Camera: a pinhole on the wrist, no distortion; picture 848 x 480 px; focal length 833.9 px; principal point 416.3 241.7 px. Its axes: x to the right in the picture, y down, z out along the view. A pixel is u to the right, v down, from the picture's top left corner.
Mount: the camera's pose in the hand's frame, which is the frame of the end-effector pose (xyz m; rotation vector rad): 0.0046 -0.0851 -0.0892 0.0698 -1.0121 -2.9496
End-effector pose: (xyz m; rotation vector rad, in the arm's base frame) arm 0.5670 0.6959 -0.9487 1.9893 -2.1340 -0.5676
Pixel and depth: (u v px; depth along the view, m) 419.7 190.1 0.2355
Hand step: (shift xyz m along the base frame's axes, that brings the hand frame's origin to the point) -0.0973 0.0247 -0.0516
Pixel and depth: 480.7 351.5 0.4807
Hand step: -0.2634 0.1133 -0.2306
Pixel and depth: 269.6 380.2 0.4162
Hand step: -0.2209 -0.0070 -0.2215
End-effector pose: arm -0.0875 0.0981 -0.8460 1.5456 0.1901 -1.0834
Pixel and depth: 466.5 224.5 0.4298
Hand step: -0.0304 -0.2444 0.1855
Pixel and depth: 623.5 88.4 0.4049
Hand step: -0.0171 -0.1698 0.2545
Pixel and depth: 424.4 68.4 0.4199
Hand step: 0.0470 -0.2244 0.2034
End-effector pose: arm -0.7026 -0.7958 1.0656 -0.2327 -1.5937 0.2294
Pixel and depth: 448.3 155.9 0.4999
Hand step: -0.2693 0.2379 -0.1230
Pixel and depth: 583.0 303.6 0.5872
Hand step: -0.3896 0.1842 -0.2175
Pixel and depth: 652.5 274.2 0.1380
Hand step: -0.0202 -0.0178 -0.0384
